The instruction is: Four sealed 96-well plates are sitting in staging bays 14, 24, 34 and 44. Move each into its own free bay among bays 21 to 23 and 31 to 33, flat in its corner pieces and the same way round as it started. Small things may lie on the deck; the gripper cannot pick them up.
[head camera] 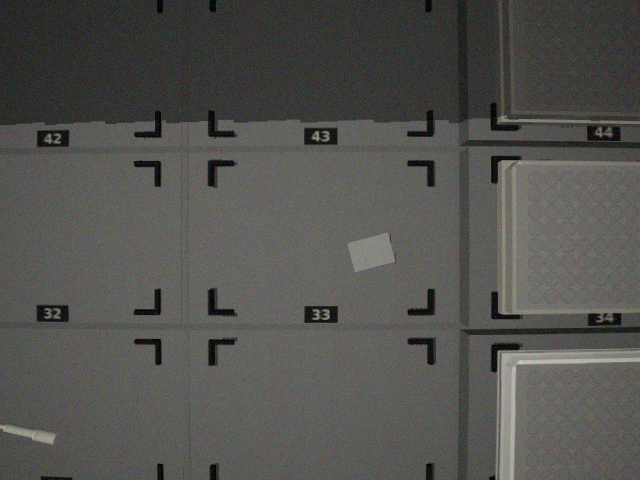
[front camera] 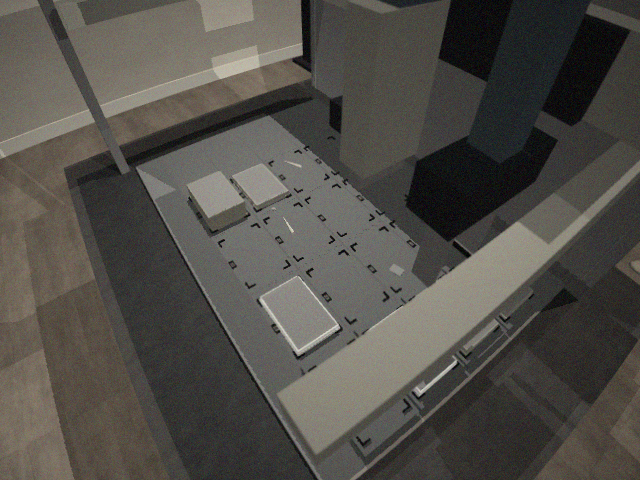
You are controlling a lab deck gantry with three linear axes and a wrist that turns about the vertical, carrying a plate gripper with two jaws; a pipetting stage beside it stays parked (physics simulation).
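Frame: origin at the robot's base, x ahead, y left, z up, level; metres.
Where they show: gripper, fingertip midpoint: (front camera: 443, 264); robot's base, link origin: (front camera: 190, 198).
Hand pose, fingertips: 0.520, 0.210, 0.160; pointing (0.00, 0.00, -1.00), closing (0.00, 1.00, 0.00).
Note:
Each offset is from my fingertips to the centre of the thing, as dx, dy, dz. "pt": to the spot under its first point.
One plate {-0.456, -0.060, -0.152} (front camera: 260, 184) sits flat in bay 21. The staging plates still show in bay 24 {pt +0.096, -0.067, -0.131} (front camera: 435, 378) (head camera: 578, 423), bay 34 {pt +0.094, +0.048, -0.131} (front camera: 482, 334) (head camera: 578, 232) and bay 44 {pt +0.097, +0.148, -0.132} (front camera: 518, 304) (head camera: 578, 56), partly under the front beam in the front view and cut off at the right of the head view. Bay 14 at the front left holds no plate. My gripper (front camera: 461, 248) hangs under its black body at the right, beyond the beam. One jaw end shows with no plate against it; the other is hidden, and I take the jaws as open. The head view does not show the jaws.
A tall light block {-0.456, -0.167, -0.139} (front camera: 217, 198) stands in bay 11 beside the bay 21 plate. A lidded plate {-0.128, -0.167, -0.152} (front camera: 299, 315) lies in bay 13. A small card {-0.098, +0.038, -0.159} (front camera: 396, 269) (head camera: 371, 252) lies in bay 33. Pipette tips lie in bay 22 {pt -0.311, -0.072, -0.154} (front camera: 288, 225) (head camera: 33, 434) and bay 31 {pt -0.478, +0.047, -0.156} (front camera: 293, 164).

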